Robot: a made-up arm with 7 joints. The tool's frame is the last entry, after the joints.
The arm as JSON. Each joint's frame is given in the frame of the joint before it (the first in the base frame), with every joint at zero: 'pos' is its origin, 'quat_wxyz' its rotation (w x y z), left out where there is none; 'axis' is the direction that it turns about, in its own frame. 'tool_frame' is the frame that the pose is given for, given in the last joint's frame.
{
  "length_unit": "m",
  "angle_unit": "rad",
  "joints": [
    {
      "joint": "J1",
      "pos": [
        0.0,
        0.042,
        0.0
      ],
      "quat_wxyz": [
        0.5,
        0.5,
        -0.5,
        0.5
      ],
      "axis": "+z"
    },
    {
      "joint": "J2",
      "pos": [
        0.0,
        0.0,
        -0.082
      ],
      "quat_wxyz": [
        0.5,
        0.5,
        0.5,
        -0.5
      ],
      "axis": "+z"
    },
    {
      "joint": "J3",
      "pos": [
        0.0,
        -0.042,
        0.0
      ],
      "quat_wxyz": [
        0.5,
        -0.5,
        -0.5,
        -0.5
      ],
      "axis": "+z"
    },
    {
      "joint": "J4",
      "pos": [
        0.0,
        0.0,
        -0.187
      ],
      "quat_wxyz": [
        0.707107,
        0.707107,
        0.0,
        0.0
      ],
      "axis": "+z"
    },
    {
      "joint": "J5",
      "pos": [
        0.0,
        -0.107,
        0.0
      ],
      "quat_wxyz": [
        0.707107,
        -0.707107,
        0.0,
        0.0
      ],
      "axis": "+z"
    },
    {
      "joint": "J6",
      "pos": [
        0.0,
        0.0,
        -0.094
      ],
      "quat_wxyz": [
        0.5,
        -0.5,
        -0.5,
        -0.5
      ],
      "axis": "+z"
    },
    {
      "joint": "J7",
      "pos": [
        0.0,
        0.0,
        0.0
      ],
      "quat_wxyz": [
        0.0,
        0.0,
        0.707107,
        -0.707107
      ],
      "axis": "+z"
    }
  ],
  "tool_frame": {
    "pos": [
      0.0,
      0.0,
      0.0
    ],
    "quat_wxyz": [
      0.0,
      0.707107,
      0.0,
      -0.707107
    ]
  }
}
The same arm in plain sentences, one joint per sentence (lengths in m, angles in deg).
The arm has seven revolute joints in a row. What follows holds with every joint at zero, and every direction is one of the base frame's. Joint 1 lies 0.0420 m along +y from the base frame's origin and rotates about -y. Joint 2 lies 0.0820 m along +y from joint 1 and rotates about +x. Joint 3 lies 0.0420 m along -z from joint 2 and rotates about +z. Joint 4 lies 0.1870 m along -z from joint 3 and rotates about -y. Joint 5 lies 0.1070 m along -z from joint 4 and rotates about +z. Joint 6 lies 0.0940 m along -z from joint 5 and rotates about +y. Joint 7 lies at the same point as joint 6 and rotates about -x. The tool frame, which is the frame that the pose is given for, lies at the same point as joint 7; its axes are parallel to the base frame's.
